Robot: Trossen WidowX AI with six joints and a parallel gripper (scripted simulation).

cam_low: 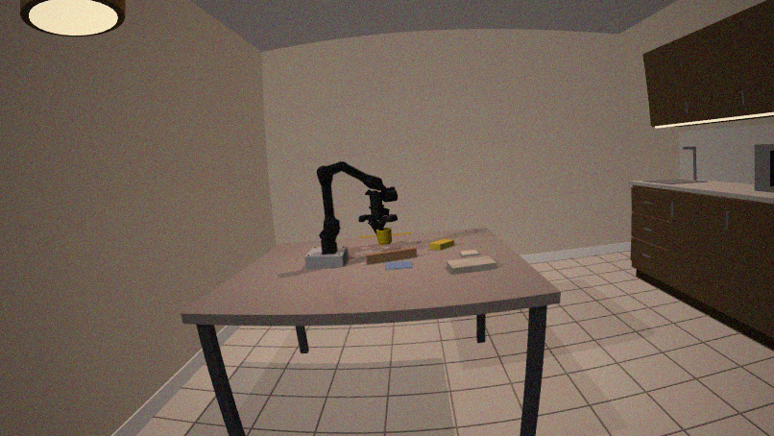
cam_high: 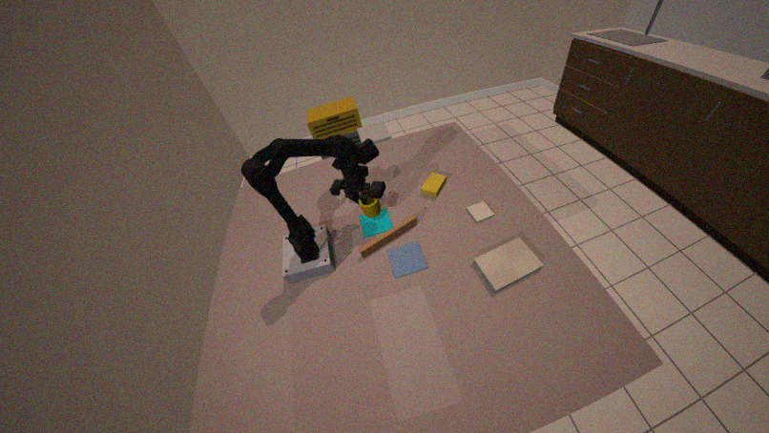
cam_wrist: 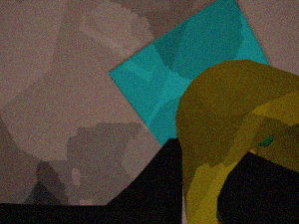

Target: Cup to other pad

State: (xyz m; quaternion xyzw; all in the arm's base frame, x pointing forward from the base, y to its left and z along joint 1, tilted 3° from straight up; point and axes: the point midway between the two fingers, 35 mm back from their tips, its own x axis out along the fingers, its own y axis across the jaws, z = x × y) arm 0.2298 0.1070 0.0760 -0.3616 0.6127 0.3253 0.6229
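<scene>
Right now the wooden bar is 50 mm ahead of my gripper tip, 120 mm to the right of it and 80 mm below it. Round my gripper tip: yellow cup 20 mm ahead, 20 mm to the right; yellow block 300 mm ahead, 60 mm to the left, 80 mm below; blue pad 80 mm ahead, 220 mm to the right, 100 mm below.
</scene>
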